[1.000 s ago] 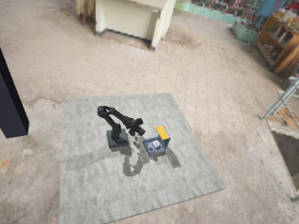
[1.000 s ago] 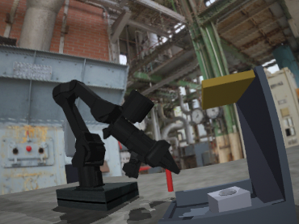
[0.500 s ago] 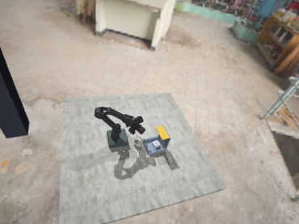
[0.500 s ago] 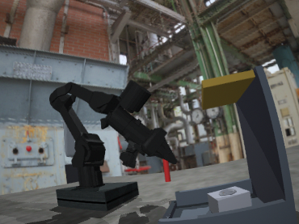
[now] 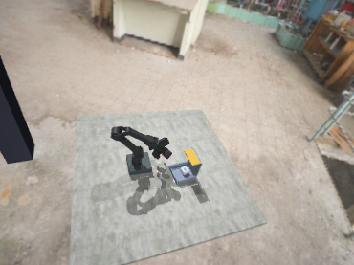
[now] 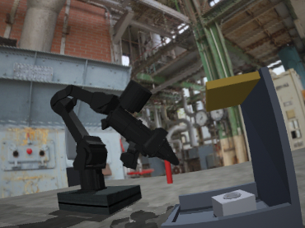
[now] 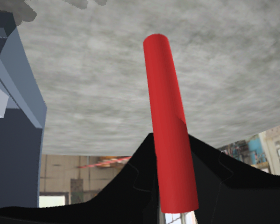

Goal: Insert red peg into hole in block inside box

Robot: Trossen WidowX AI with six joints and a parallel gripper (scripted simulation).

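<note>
The back wall is 170 mm ahead of my gripper tip, 180 mm to the right of it and 10 mm above it. The rest, counted from my gripper tip: red peg 20 mm behind, 10 mm to the right, 10 mm below; then yellow roof 130 mm ahead, 180 mm to the right, 100 mm above.
</note>
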